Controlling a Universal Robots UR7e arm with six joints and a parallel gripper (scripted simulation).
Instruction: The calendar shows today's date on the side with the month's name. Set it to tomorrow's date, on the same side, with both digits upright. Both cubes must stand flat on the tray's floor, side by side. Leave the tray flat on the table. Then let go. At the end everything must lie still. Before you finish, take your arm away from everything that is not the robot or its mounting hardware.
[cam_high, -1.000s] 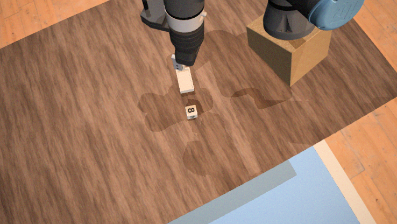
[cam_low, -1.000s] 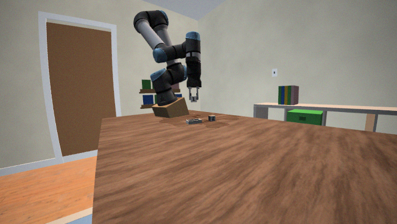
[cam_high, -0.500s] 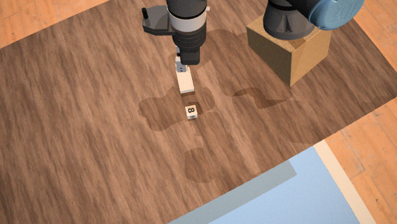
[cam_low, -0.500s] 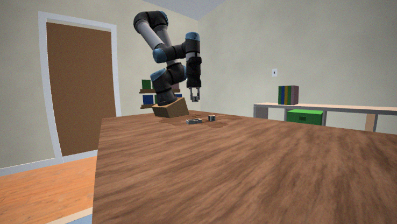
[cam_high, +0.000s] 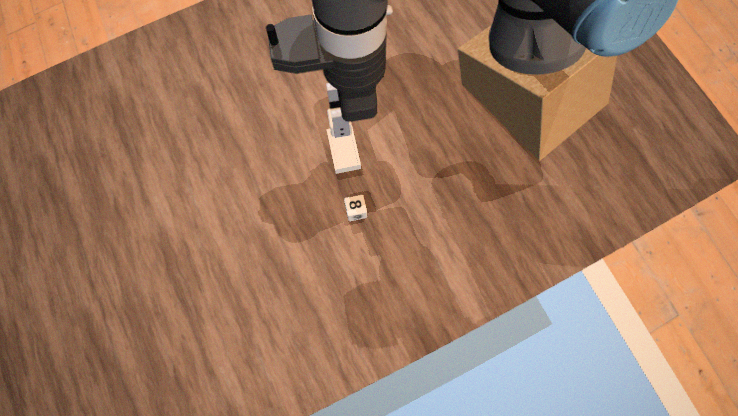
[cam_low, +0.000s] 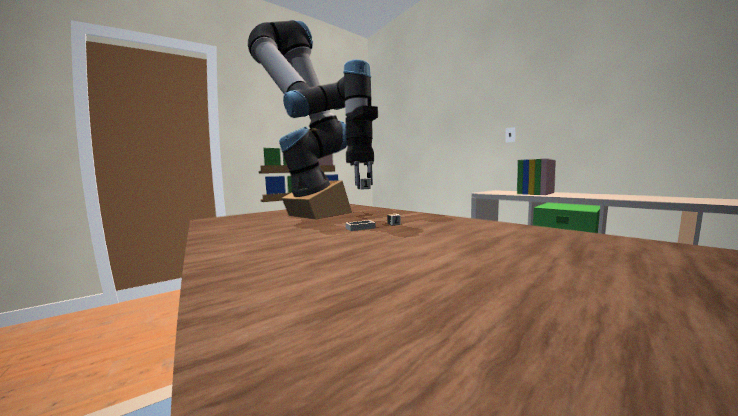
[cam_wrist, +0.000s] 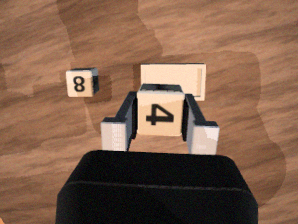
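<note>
Now: hand 1 cm past the calendar tray, 1 cm to the left of it and 13 cm above it. Round my hand: digit cube 1 cm below.
</note>
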